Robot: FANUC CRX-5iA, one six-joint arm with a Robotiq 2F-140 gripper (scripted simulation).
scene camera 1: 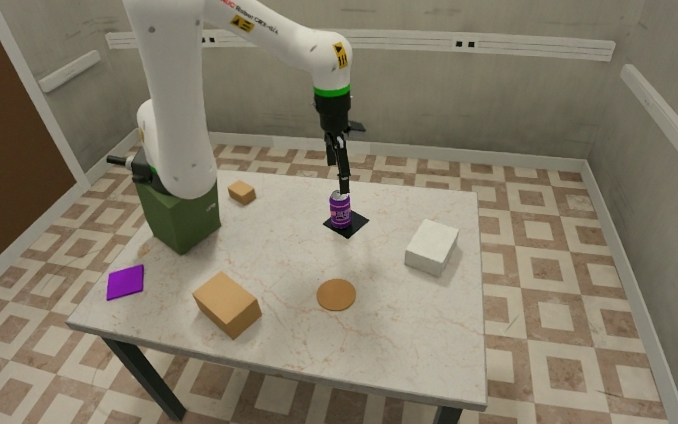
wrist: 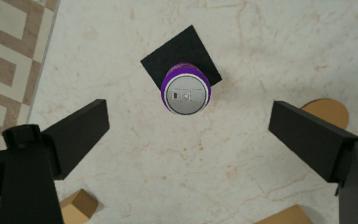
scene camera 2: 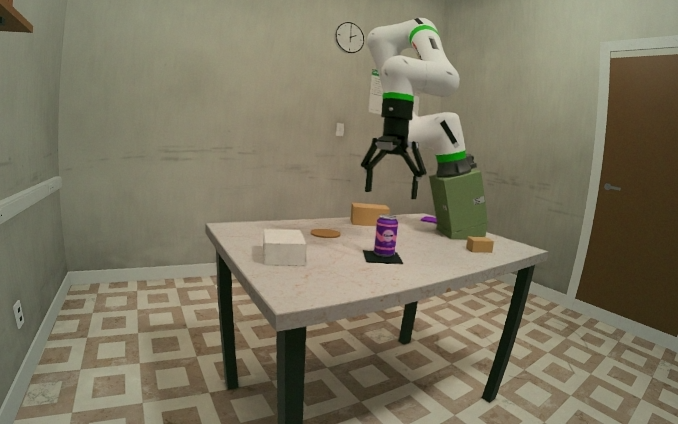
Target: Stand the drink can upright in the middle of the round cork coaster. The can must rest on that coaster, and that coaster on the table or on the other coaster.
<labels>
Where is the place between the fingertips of the gripper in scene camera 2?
390, 195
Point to a flat purple square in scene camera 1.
At 128, 281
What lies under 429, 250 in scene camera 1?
A white block.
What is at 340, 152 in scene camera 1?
The gripper.
</labels>
